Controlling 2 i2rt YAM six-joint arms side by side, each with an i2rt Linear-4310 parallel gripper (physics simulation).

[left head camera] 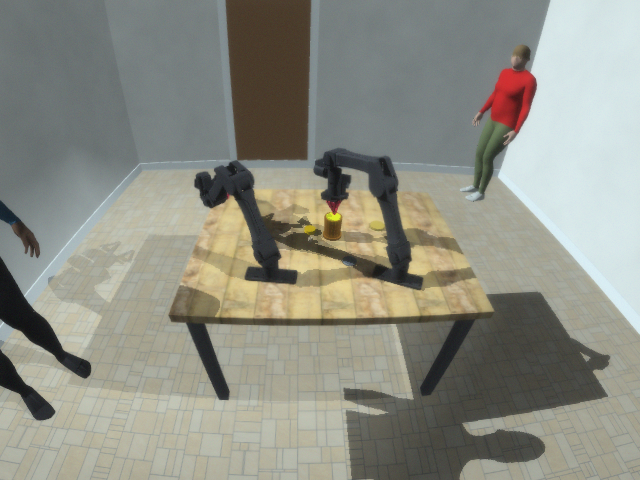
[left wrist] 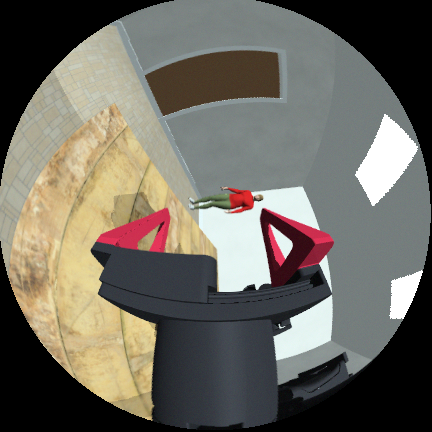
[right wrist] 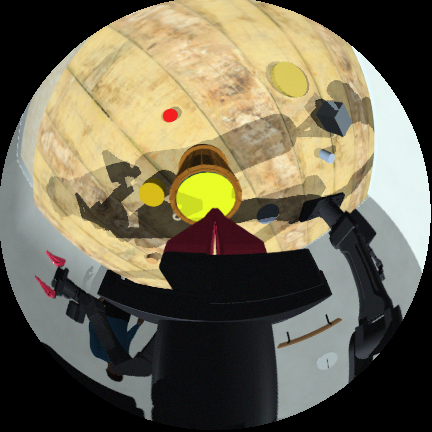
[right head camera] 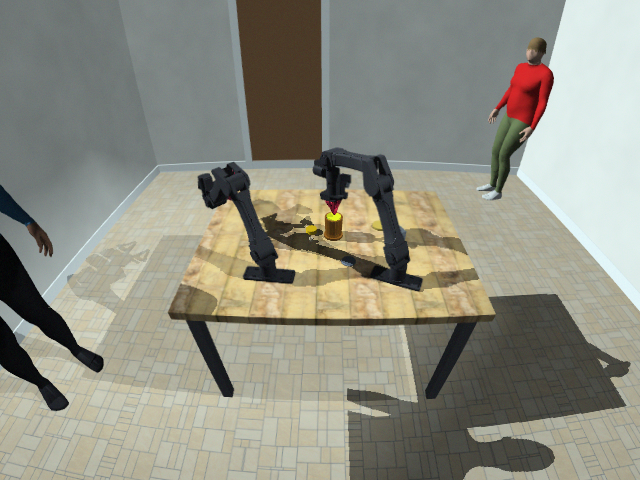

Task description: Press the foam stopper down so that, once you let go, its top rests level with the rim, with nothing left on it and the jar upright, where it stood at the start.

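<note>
The brown wooden jar (left head camera: 332, 229) (right head camera: 333, 228) (right wrist: 204, 156) stands upright at the middle of the table. The bright yellow foam stopper (left head camera: 334, 217) (right head camera: 334, 217) (right wrist: 207, 192) fills its mouth; in the right wrist view its top looks about level with the rim, with a darker patch at its left. My right gripper (left head camera: 333, 212) (right head camera: 334, 212) (right wrist: 214, 212) is shut and empty, pointing down, its tips at the stopper's top; exact contact is hard to tell. My left gripper (left wrist: 214, 212) (right wrist: 39, 262) is open and empty, raised away from the jar at the left.
A yellow disc (left head camera: 309, 229) (right wrist: 151, 194) lies left of the jar. A pale yellow disc (left head camera: 376, 225) (right wrist: 290, 79), red disc (right wrist: 170, 115), dark block (right wrist: 334, 117), light blue cylinder (right wrist: 326, 155) and dark blue disc (left head camera: 349, 261) (right wrist: 268, 213) are also on the table.
</note>
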